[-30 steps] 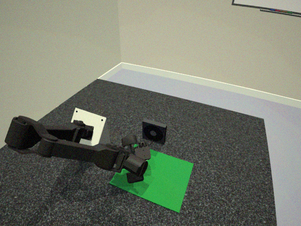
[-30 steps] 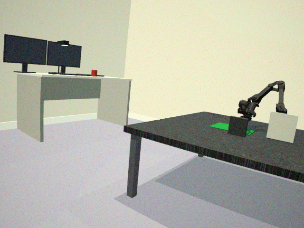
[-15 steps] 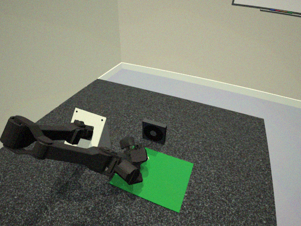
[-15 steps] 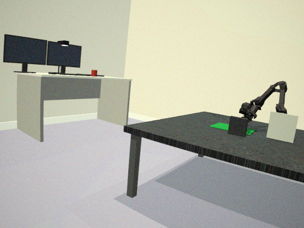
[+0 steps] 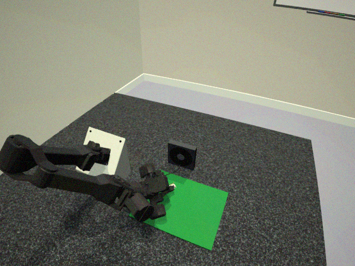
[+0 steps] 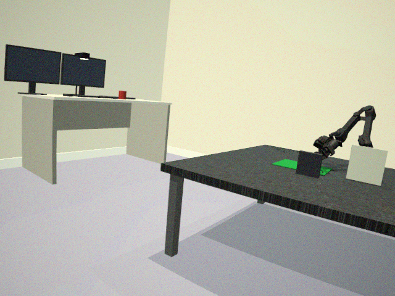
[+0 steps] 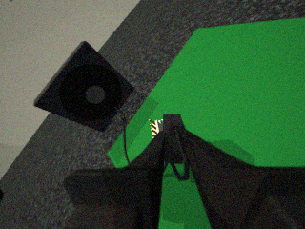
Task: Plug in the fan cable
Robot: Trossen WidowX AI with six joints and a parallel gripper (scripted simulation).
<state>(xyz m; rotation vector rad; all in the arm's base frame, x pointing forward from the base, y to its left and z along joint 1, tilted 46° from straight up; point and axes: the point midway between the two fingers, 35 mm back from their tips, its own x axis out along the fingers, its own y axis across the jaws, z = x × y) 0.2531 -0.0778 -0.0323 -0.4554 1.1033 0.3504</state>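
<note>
Right now my gripper tip is 60 mm short of the green board, 60 mm above it and 20 mm to the left of it. Round my gripper tip: black fan 170 mm to the left, 10 mm above; then dark plug 10 mm below.
</note>
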